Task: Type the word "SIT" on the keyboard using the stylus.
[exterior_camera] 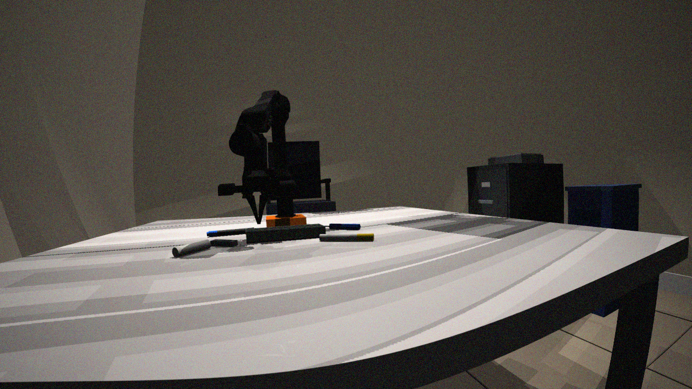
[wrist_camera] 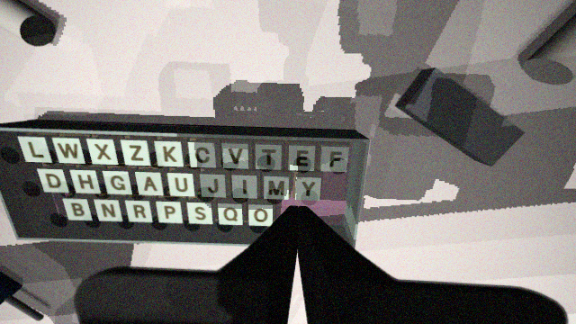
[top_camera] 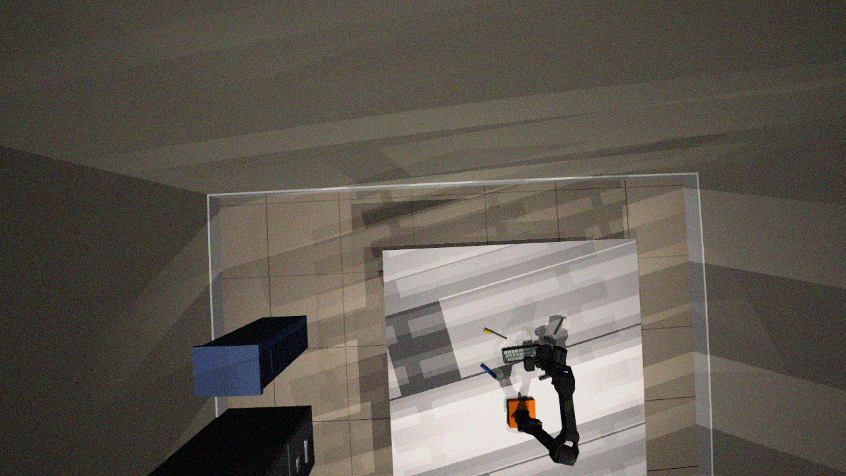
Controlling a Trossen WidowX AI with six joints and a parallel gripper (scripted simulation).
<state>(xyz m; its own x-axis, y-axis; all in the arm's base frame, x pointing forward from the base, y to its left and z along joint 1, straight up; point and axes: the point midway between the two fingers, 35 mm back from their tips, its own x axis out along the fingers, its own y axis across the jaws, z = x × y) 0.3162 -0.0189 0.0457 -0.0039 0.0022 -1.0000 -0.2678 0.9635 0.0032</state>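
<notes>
Now: gripper tip 140 mm past the blue stylus, 180 mm to the right of it and 30 mm above it. The rest, counted from my gripper tip: grey block (70 mm ahead, 70 mm to the right, 30 mm below); then yellow-tipped marker (60 mm ahead, 220 mm to the left, 30 mm below); then white stylus tip (160 mm behind, 160 mm to the left, 30 mm below).
</notes>
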